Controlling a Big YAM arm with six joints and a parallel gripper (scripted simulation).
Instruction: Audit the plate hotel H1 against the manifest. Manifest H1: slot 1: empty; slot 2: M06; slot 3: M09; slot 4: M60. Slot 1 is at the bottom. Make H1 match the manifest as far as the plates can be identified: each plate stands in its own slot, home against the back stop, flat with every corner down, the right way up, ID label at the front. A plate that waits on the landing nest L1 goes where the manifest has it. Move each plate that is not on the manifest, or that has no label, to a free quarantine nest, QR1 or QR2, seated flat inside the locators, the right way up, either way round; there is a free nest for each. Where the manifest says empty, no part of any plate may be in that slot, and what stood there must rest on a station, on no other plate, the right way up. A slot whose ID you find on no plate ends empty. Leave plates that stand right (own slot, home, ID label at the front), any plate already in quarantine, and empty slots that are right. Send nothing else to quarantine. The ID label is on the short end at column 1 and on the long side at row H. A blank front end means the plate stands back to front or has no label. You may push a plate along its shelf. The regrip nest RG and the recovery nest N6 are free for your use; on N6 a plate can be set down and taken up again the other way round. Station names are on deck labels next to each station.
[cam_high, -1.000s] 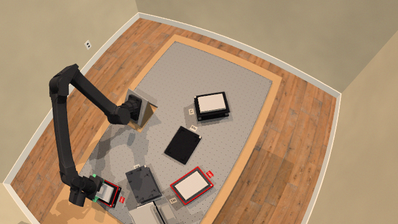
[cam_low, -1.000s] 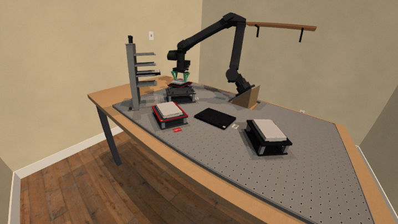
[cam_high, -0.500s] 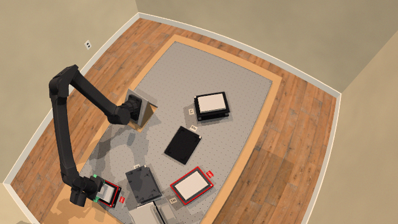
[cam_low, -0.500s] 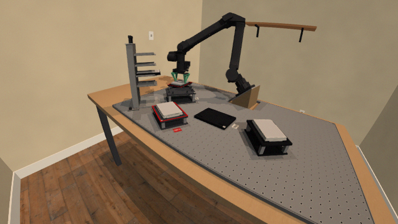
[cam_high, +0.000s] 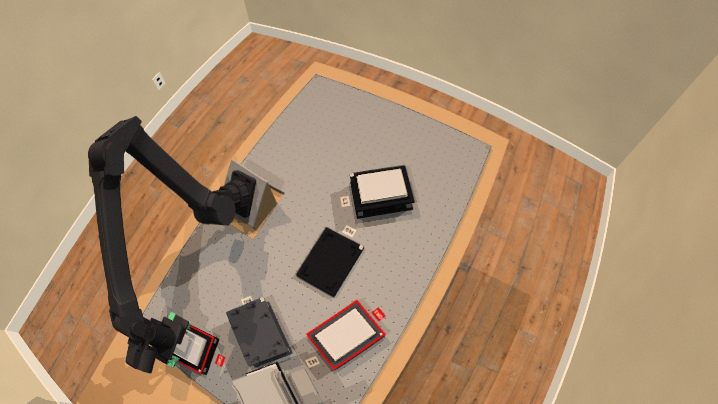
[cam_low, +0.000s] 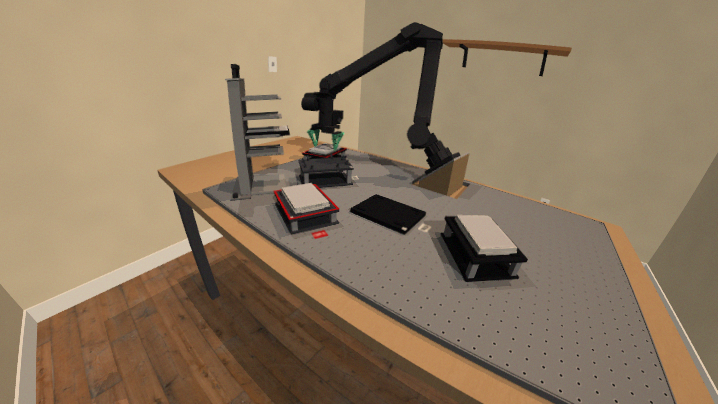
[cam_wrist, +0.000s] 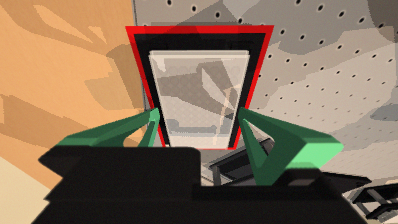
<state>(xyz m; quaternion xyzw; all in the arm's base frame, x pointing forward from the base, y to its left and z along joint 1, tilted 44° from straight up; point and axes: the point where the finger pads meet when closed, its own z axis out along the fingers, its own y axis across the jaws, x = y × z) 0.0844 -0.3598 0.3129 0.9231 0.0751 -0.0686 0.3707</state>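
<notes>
Right now the red-edged quarantine nest is 2 cm below my hand. From my hand the other things lie so: H1 deck label (33 cm ahead, 17 cm to the left, 6 cm below); dark plate (31 cm ahead, 12 cm above, 6 cm to the left); grey regrip nest (17 cm ahead, 16 cm to the left).
</notes>
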